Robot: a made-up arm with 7 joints. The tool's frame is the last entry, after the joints.
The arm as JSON. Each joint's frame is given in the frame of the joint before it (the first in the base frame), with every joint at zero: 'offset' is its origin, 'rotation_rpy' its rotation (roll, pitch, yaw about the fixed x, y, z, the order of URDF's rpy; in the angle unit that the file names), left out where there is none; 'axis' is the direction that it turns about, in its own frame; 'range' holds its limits. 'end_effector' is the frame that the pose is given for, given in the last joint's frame.
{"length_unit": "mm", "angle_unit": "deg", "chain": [
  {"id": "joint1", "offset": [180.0, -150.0, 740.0], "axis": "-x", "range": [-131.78, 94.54]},
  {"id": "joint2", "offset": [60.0, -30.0, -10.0], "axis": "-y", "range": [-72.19, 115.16]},
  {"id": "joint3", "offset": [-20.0, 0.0, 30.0], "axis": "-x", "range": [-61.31, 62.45]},
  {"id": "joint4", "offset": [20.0, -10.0, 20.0], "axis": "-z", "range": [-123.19, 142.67]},
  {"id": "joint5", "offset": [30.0, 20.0, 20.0], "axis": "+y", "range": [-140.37, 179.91]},
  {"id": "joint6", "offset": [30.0, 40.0, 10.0], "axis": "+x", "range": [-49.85, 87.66]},
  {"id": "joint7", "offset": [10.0, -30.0, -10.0], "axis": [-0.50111, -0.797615, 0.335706], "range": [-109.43, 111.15]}
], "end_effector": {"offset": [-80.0, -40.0, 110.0], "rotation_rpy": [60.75, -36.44, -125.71]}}
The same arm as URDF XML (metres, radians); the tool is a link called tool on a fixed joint. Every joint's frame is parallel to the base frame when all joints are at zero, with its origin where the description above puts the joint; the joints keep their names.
<robot name="arm">
<joint name="tool_fixed" type="fixed"><parent link="link7"/><child link="tool"/><origin xyz="-0.08 -0.04 0.11" rpy="1.0603 -0.636 -2.1941"/></joint>
<joint name="joint7" type="revolute"><parent link="link6"/><child link="link7"/><origin xyz="0.01 -0.03 -0.01"/><axis xyz="-0.50111 -0.797615 0.335706"/><limit lower="-1.9099" upper="1.9399"/></joint>
<joint name="joint6" type="revolute"><parent link="link5"/><child link="link6"/><origin xyz="0.03 0.04 0.01"/><axis xyz="1 0 0"/><limit lower="-0.87" upper="1.53"/></joint>
<joint name="joint5" type="revolute"><parent link="link4"/><child link="link5"/><origin xyz="0.03 0.02 0.02"/><axis xyz="0 1 0"/><limit lower="-2.4499" upper="3.14"/></joint>
<joint name="joint4" type="revolute"><parent link="link3"/><child link="link4"/><origin xyz="0.02 -0.01 0.02"/><axis xyz="0 0 -1"/><limit lower="-2.1501" upper="2.4901"/></joint>
<joint name="joint3" type="revolute"><parent link="link2"/><child link="link3"/><origin xyz="-0.02 0 0.03"/><axis xyz="-1 0 0"/><limit lower="-1.0701" upper="1.09"/></joint>
<joint name="joint2" type="revolute"><parent link="link1"/><child link="link2"/><origin xyz="0.06 -0.03 -0.01"/><axis xyz="0 -1 0"/><limit lower="-1.26" upper="2.0099"/></joint>
<joint name="joint1" type="revolute"><parent link="base_link"/><child link="link1"/><origin xyz="0.18 -0.15 0.74"/><axis xyz="-1 0 0"/><limit lower="-2.3" upper="1.65"/></joint>
<link name="base_link"/>
<link name="link1"/>
<link name="link2"/>
<link name="link3"/>
<link name="link4"/>
<link name="link5"/>
<link name="link6"/>
<link name="link7"/>
<link name="tool"/>
</robot>

